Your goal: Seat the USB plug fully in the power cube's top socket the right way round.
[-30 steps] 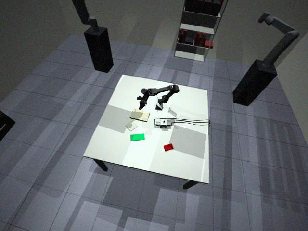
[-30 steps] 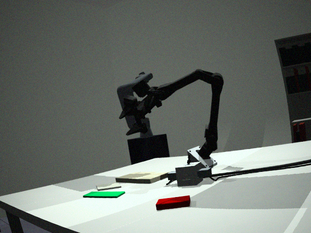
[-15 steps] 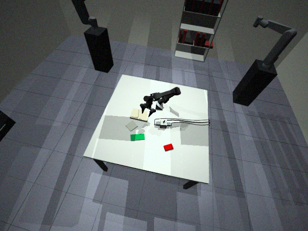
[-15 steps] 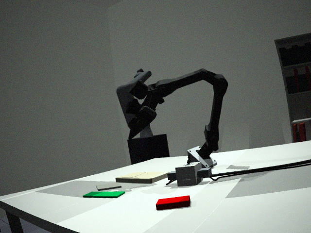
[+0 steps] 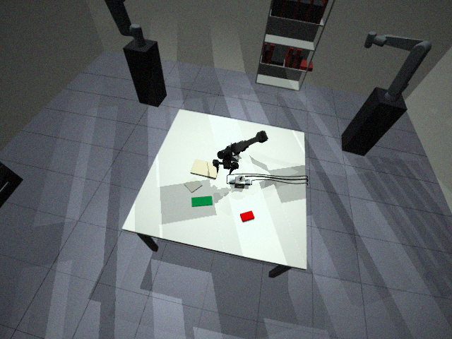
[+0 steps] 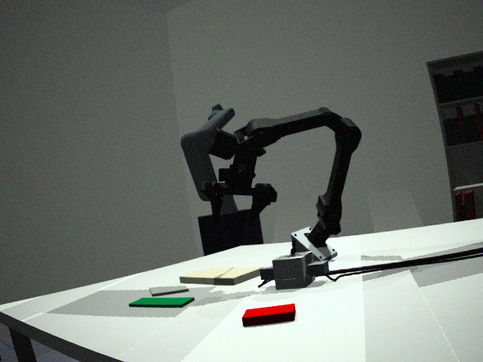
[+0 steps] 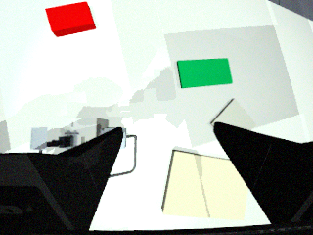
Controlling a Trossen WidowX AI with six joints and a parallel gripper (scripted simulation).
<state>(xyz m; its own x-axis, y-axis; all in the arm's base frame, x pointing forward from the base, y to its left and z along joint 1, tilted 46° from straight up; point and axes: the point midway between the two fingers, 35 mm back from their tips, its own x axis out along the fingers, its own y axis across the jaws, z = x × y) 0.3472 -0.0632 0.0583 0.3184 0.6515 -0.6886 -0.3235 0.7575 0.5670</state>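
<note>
Now: the dark USB plug 60 mm behind my gripper tip, 130 mm to the left of it and 80 mm below it. From my gripper tip the other things lie so: green flat block 180 mm ahead, 110 mm to the right, 170 mm below; pale tile 70 mm ahead, 220 mm to the right, 170 mm below; tan board 110 mm behind, 180 mm to the right, 160 mm below.
</note>
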